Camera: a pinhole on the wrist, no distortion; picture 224 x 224 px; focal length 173.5 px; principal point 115.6 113.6 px. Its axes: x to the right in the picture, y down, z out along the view. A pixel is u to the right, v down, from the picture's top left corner.
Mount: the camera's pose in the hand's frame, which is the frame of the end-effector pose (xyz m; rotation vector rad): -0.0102 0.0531 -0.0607 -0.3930 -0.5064 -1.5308
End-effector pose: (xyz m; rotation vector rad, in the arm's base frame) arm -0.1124 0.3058 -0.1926 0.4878 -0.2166 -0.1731
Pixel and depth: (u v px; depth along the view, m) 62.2 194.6 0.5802
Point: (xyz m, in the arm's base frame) 0.0787 0.5557 0.3946
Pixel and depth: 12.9 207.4 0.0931
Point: -0.0592 0.4331 -0.1222
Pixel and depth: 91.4 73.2 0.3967
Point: -0.2573 0.5014 0.1398
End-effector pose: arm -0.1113 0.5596 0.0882 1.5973 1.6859 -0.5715
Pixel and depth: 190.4 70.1 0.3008
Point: 0.0405 0.3109 0.0259
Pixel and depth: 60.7 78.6 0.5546
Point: 0.4328 0.2990 0.0958
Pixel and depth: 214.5 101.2 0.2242
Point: -0.0076 0.3934 0.0093
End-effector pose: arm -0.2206 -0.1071 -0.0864 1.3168 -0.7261 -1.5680
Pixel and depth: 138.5 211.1 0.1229
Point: -0.2441 -0.2015 0.0009
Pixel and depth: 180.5 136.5 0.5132
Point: -0.6320 -0.2488 0.1756
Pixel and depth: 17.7 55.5 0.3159
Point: -0.2142 -0.1450 0.3196
